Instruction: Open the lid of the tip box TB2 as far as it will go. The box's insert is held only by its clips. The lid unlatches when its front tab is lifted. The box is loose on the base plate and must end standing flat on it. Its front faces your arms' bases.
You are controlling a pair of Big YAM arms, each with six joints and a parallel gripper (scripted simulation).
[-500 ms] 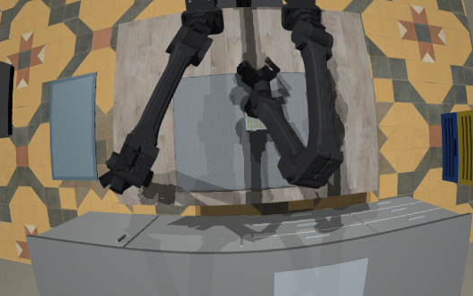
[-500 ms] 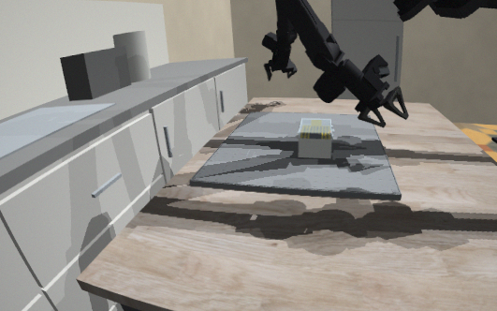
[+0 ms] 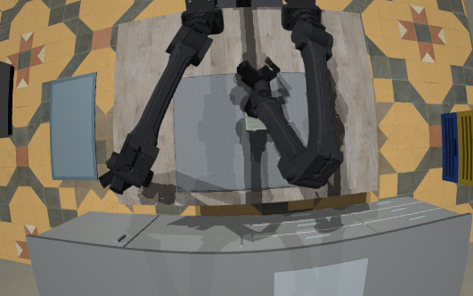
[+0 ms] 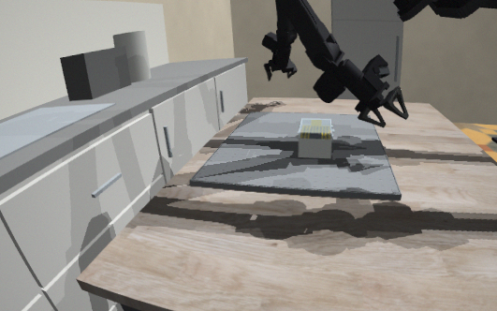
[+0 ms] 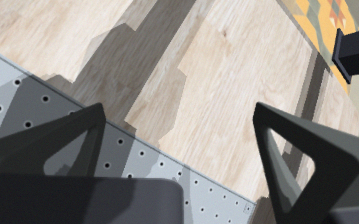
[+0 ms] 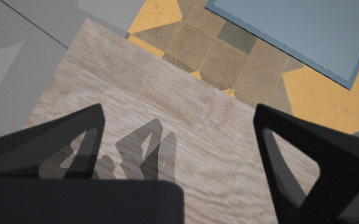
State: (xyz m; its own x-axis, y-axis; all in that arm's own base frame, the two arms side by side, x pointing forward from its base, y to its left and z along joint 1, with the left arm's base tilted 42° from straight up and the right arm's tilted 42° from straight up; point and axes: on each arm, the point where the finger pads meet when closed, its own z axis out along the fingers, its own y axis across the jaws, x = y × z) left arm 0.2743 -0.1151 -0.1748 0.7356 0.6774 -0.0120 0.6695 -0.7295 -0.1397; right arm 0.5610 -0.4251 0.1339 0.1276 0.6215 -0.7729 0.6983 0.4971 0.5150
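Note:
Now: the clear lid 210 mm ahead of my left hand, 40 mm below it and 10 mm to the right of it. The rest, counted from my left hand: tip box TB2: 210 mm ahead, 50 mm below, 10 mm to the right; then yellow insert: 210 mm ahead, 40 mm below, 10 mm to the right.

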